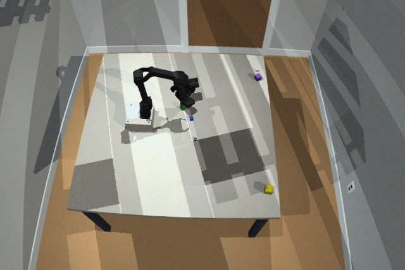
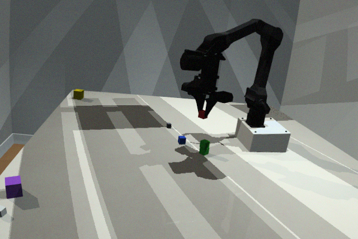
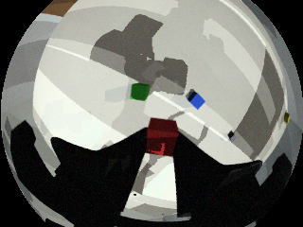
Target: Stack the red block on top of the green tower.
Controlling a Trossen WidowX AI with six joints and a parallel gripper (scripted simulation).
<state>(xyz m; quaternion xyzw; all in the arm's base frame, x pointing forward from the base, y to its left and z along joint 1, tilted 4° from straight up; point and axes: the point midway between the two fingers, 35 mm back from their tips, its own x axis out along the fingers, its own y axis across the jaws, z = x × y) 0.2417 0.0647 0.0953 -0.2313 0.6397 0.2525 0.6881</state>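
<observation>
The blue block lies 50 mm ahead of my gripper tip, 40 mm to the right of it and 120 mm below it. From my gripper tip the other things lie so: red block: right at my gripper tip; small dark cube: 90 mm ahead, 200 mm to the right, 120 mm below; purple block: 530 mm ahead, 340 mm to the left, 110 mm below.
</observation>
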